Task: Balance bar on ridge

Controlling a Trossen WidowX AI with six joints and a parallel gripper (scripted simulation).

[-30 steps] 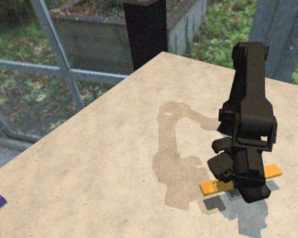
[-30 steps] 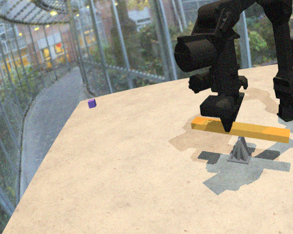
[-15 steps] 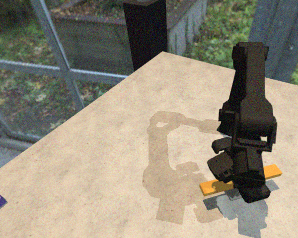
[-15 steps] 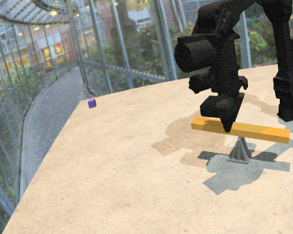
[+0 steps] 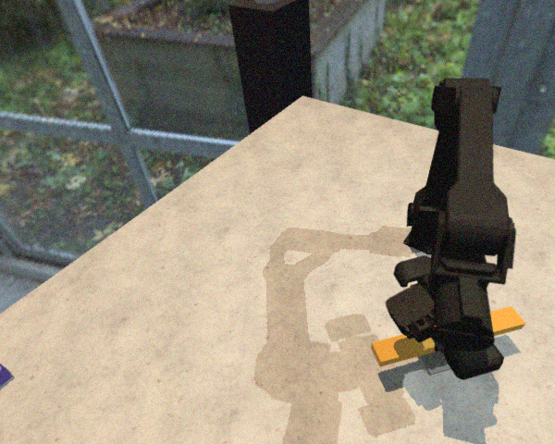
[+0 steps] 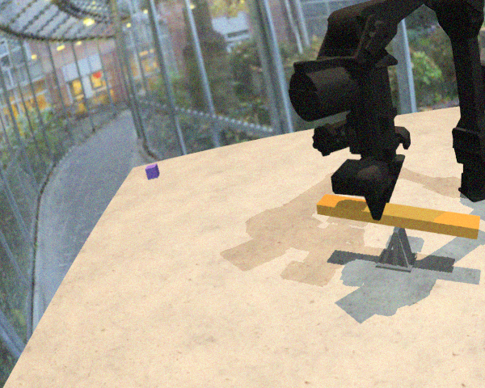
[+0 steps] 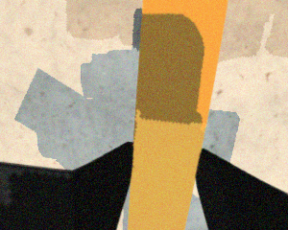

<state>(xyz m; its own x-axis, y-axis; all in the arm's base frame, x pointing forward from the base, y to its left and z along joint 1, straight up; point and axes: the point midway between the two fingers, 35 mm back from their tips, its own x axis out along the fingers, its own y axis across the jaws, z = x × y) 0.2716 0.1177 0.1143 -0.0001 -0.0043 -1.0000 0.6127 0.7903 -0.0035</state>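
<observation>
My gripper tip is 2 cm past the orange bar and 2 cm to the right of it. Round my gripper tip: purple cube: 47 cm ahead, 62 cm to the right, 6 cm below.
</observation>
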